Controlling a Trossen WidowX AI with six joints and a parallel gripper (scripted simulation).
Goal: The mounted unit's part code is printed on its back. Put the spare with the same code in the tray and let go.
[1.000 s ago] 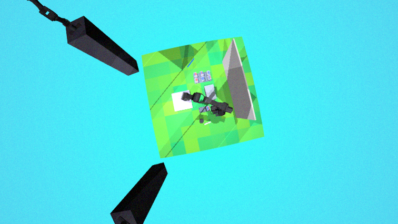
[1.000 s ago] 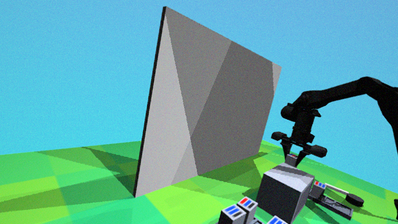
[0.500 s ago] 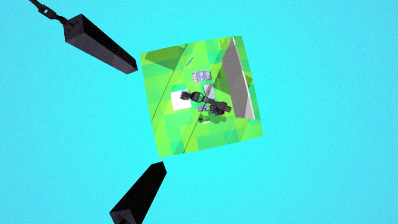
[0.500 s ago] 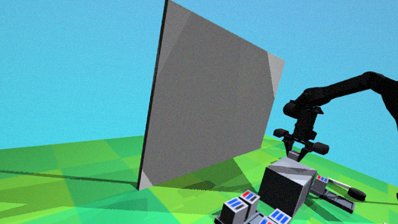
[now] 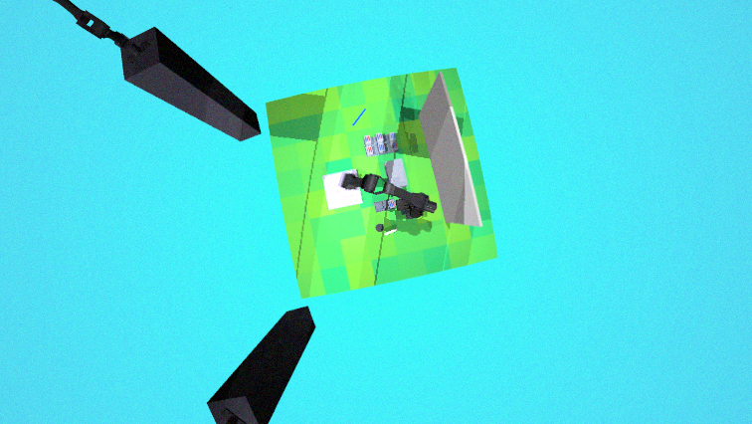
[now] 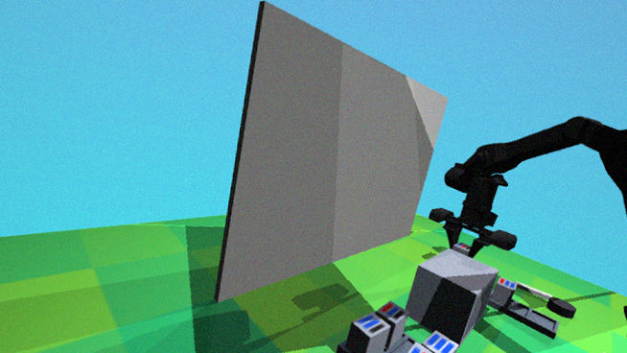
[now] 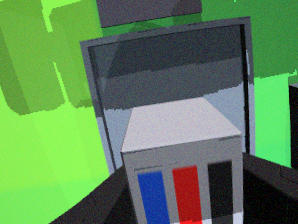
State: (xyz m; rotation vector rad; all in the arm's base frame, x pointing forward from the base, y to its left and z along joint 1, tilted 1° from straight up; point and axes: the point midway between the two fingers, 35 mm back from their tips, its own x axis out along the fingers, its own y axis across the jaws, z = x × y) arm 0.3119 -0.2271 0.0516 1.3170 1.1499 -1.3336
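The tray is 5 cm below my gripper tip. The rest, counted from my gripper tip: mounted unit: 3 cm behind, 20 cm to the left; then grey panel: 22 cm ahead, 17 cm to the left, 17 cm above; then dark disc: 22 cm behind, 8 cm to the right, 4 cm below.
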